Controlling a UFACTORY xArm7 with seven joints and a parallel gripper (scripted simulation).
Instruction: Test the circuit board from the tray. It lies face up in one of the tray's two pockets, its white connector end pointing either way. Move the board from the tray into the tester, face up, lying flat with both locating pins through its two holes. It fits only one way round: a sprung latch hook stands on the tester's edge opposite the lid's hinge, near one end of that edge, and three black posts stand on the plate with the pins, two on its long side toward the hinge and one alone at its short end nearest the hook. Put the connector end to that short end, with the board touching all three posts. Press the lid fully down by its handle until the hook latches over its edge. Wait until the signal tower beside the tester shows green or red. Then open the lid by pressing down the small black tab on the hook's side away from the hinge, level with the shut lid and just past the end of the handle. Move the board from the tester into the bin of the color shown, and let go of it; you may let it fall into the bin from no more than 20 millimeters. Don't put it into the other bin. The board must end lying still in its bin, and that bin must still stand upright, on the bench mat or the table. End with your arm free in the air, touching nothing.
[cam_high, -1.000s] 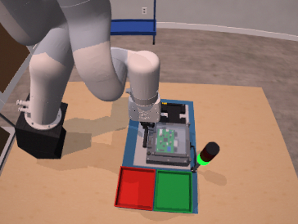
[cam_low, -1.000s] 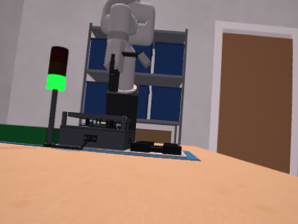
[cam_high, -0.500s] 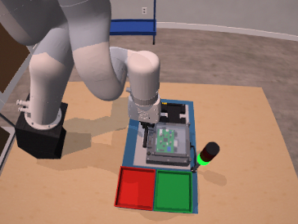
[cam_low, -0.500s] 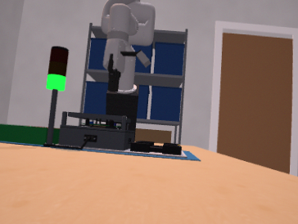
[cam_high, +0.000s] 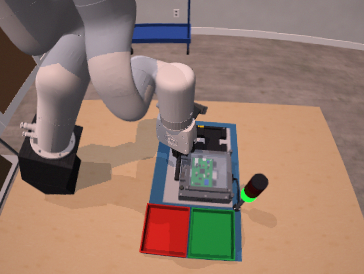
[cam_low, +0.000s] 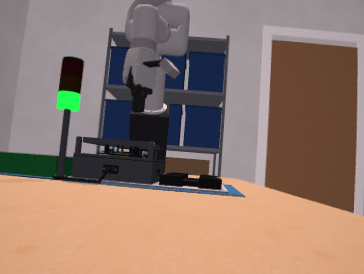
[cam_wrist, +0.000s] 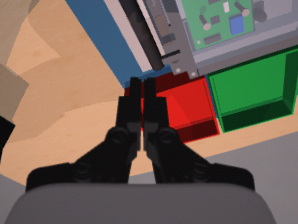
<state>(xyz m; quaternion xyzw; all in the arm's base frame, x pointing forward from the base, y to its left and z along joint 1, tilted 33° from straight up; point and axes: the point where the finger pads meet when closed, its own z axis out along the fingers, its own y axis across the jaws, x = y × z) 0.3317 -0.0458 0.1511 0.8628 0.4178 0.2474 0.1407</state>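
The latch hook lies 40 mm ahead of my hand, 50 mm to the left of it and 120 mm below it. Round my hand: tester's clear lid 80 mm ahead, 20 mm to the right, 120 mm below; then tester's plate 90 mm ahead, 20 mm to the right, 140 mm below; then green circuit board 80 mm ahead, 20 mm to the right, 140 mm below.
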